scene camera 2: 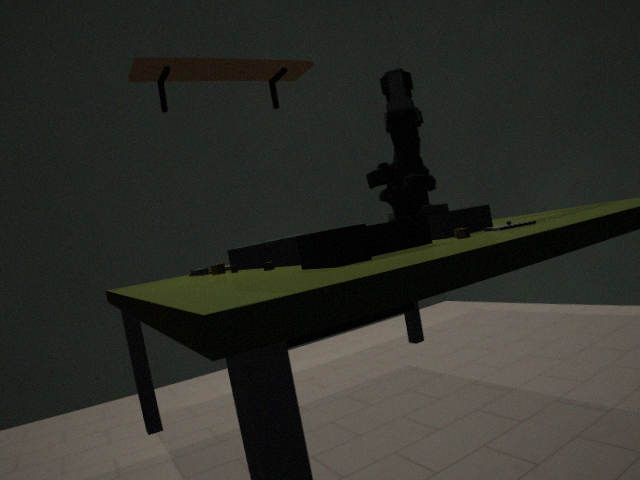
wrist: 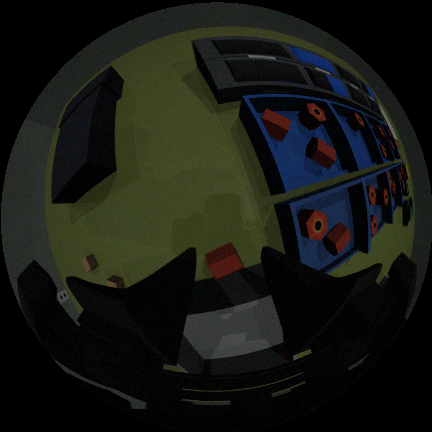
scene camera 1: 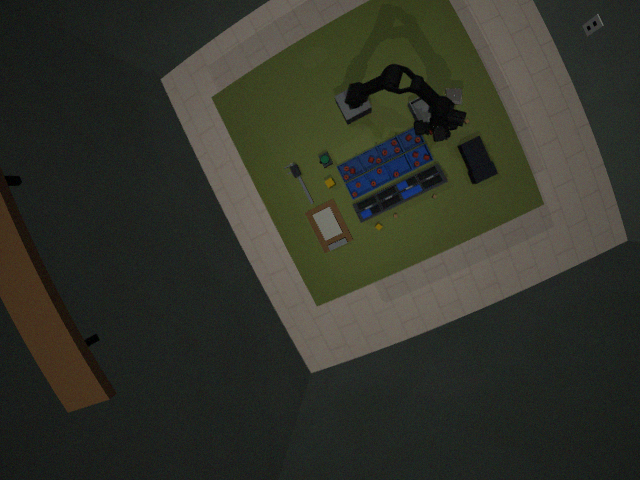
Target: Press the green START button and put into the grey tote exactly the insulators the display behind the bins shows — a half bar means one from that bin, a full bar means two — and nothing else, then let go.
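Places are measured from the arm's base along level axes (x down, y back, z left), in millimetres.
Pixels of known places: gripper, fingertip midpoint: (wrist: 229,253) (scene camera 1: 432,133); arm's base, origin of the base link: (scene camera 1: 354,101).
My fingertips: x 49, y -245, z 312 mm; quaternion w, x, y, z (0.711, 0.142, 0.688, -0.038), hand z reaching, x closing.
For each thing: its top centre in the pictures, then the offset to it from my fingertips. "spot": a spot on its surface instead.
- grey tote, middle of its top: (wrist: 232,359) (scene camera 2: 445,212) (scene camera 1: 428,110) dx -19, dy +107, dz +8 mm
- red insulator, middle of its top: (wrist: 224,266) (scene camera 1: 432,130) dx +12, dy +14, dz +4 mm
- display, surface spot: (wrist: 210,75) spot: dx +3, dy -161, dz -8 mm
- green START button, middle of its top: (scene camera 1: 324,159) dx -6, dy +35, dz -530 mm
- black box, middle of its top: (wrist: 71,119) (scene camera 2: 363,224) (scene camera 1: 479,159) dx -21, dy -178, dz +173 mm
- grey plate, middle of its top: (scene camera 2: 509,224) (scene camera 1: 454,96) dx +29, dy +147, dz +159 mm
- yellow block, middle of its top: (scene camera 1: 329,182) dx -4, dy -82, dz -541 mm
- grey tool, surface spot: (scene camera 1: 306,188) spot: dx +32, dy -71, dz -668 mm
- wooden frame, surface spot: (scene camera 1: 314,222) spot: dx +29, dy -251, dz -680 mm
The gripper (scene camera 1: 431,130) (wrist: 229,250) is part-way open and empty, beside the grey tote (scene camera 1: 420,110) (wrist: 232,325). One red insulator (scene camera 1: 431,132) (wrist: 224,261) shows between and beyond the fingertips in the wrist view, apparently outside the tote against its wall. The fingers hide part of the tote, and its contents are unclear. Blue bins (scene camera 1: 399,166) (wrist: 295,150) hold several red insulators. Behind them the display (scene camera 1: 443,177) (wrist: 210,75) shows a full blue bar and two half blue bars. The green START button (scene camera 1: 324,159) sits left of the bins. Fingers are indistinct in scene camera 2.
A black box (scene camera 1: 477,160) (wrist: 85,145) stands right of the bins. Small tan blocks (wrist: 90,262) (wrist: 116,281) lie near the gripper. A grey plate (scene camera 1: 453,95) lies beyond the tote. A yellow block (scene camera 1: 329,182), a grey tool (scene camera 1: 306,188) and a wooden frame (scene camera 1: 314,222) lie left.
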